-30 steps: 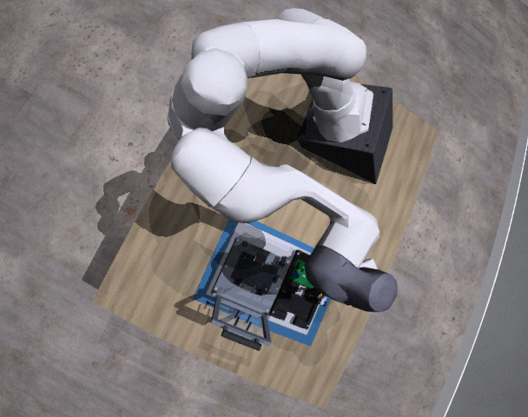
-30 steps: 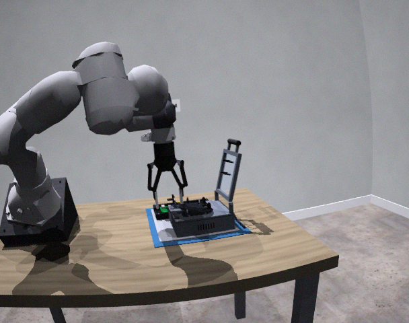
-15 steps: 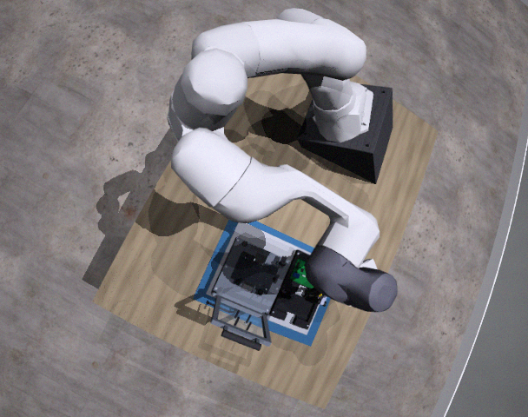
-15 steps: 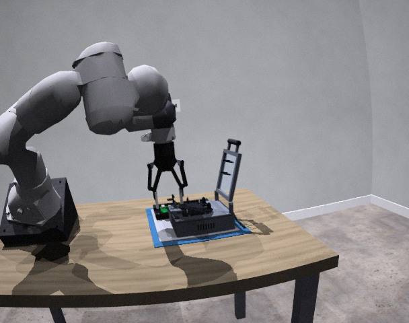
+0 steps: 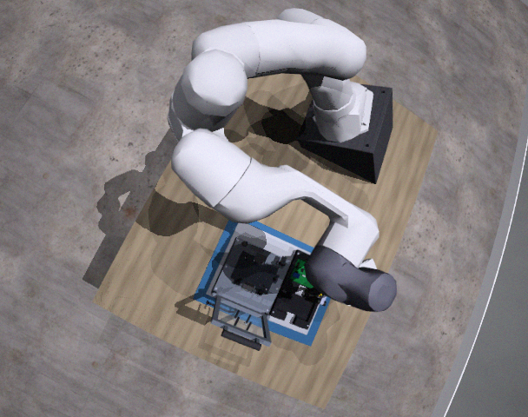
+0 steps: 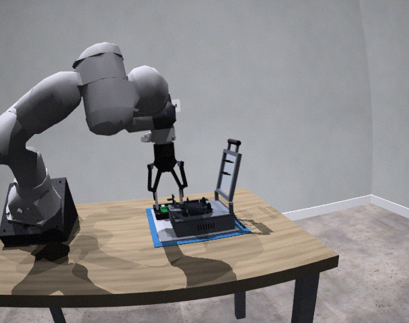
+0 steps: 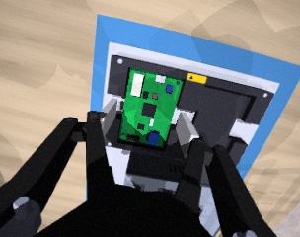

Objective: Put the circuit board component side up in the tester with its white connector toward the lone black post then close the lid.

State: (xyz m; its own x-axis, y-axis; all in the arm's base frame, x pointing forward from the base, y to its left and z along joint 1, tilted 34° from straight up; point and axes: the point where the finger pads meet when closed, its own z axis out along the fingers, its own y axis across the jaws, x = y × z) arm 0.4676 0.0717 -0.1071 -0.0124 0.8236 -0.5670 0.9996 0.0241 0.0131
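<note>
Now: hand 3 cm above the green circuit board. The rest, counted from my hand: tester lid (19 cm ahead, 17 cm to the right, 13 cm above); then tester (9 cm ahead, 13 cm to the right, 6 cm above).
</note>
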